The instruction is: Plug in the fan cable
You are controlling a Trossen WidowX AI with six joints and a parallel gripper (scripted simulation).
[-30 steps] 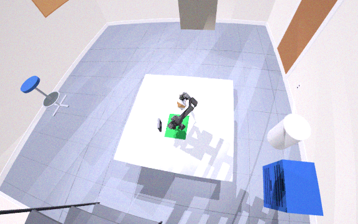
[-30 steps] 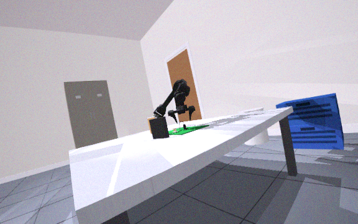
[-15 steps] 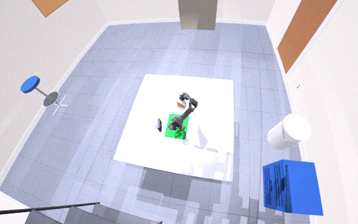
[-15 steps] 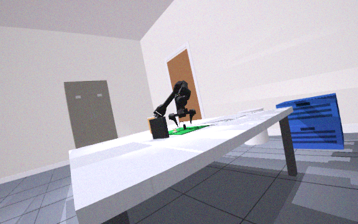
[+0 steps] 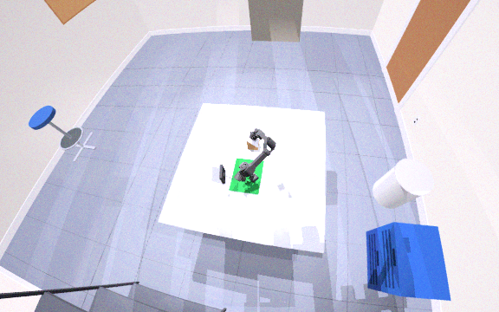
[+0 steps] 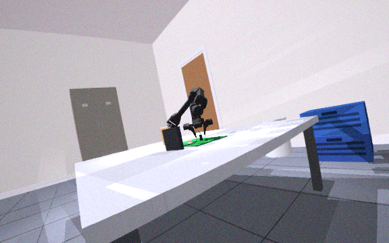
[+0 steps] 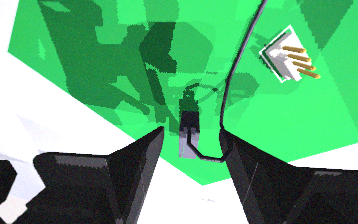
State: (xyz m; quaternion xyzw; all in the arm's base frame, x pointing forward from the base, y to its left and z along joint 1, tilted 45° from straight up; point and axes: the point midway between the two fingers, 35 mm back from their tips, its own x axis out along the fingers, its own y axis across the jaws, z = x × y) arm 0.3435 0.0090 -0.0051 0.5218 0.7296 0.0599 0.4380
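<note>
The green board is 4 cm to the right of my gripper tip and 4 cm below it. From my gripper tip the other things lie so: black fan (2 cm ahead, 22 cm to the right, 3 cm above); then white four-pin fan header (9 cm to the right, 2 cm below); then black fan plug (1 cm behind, 1 cm to the left).
</note>
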